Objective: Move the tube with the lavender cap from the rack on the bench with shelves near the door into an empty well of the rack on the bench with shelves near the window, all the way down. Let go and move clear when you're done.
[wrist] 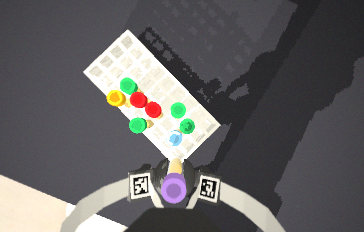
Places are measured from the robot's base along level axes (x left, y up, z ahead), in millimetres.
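Pixels of known places: hand, its tool point: (175,175).
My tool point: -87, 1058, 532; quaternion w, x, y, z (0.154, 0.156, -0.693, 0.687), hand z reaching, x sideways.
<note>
For each thing: its top centre in the pictures, then the offset to it from my tool point, as dx, dy, dz. "spot": a spot on its surface instead. Level surfaces: height alone.
- tube with the lavender cap, centre of its top: (174,190) +1, +53, +1
- rack, a spot on its surface: (107,52) spot: +162, -115, +88
- yellow cap, centre of its top: (115,98) +102, -52, +36
- light blue cap, centre of its top: (176,138) +14, -52, +29
- pale surface, height of its surface: dy -1086
The tube with the lavender cap (174,189) is between the fingertips of my gripper (175,176), which is shut on it. The cap faces the camera, and the pale tube body points away from it, toward the near corner of the white rack. The rack (107,52) sits diagonally on a dark surface, seen from well above. The tube's lower end overlaps the rack's near corner in the picture, so whether it is clear of the rack is hard to tell. Which bench this is cannot be told from this view alone.
The rack holds a yellow cap (115,98), two red caps (138,100) (153,109), a light blue cap (174,138) and several green caps (128,85) (138,125) (178,110) (187,126). Dark shadows fall to its right. A pale surface (30,207) shows at lower left.
</note>
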